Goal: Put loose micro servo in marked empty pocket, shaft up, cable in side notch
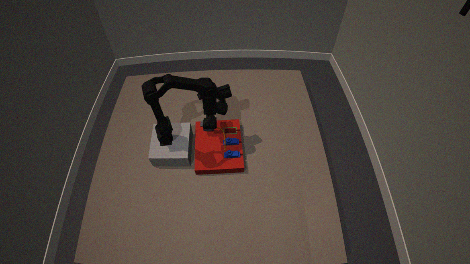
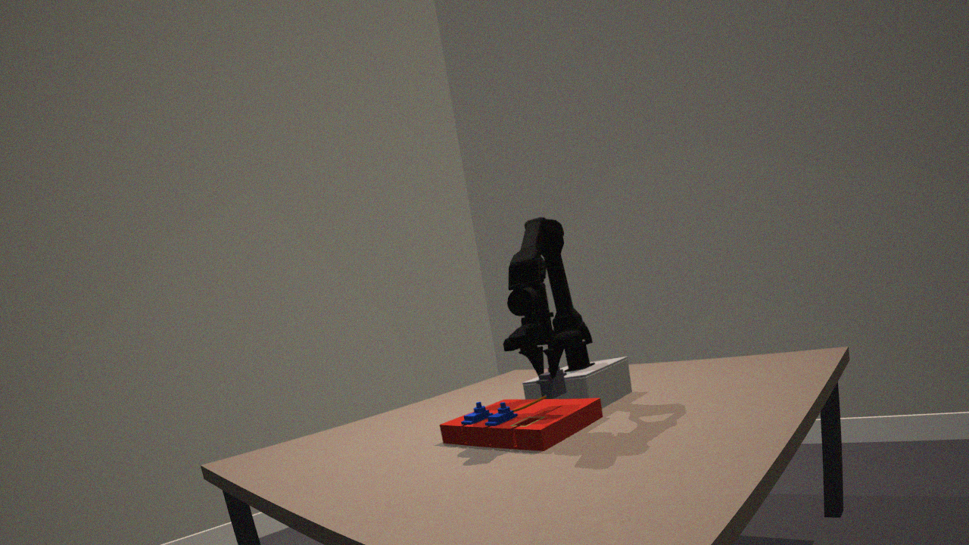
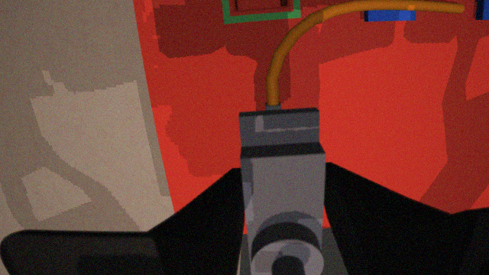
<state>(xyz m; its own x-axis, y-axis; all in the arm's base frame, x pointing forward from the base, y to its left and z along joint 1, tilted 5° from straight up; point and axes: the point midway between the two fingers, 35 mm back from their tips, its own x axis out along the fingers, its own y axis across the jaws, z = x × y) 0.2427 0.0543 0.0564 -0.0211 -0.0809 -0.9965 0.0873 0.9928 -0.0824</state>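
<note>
Now: the red deck 100 mm below my gripper tip, 70 mm to the right of it and 20 mm behind it.
</note>
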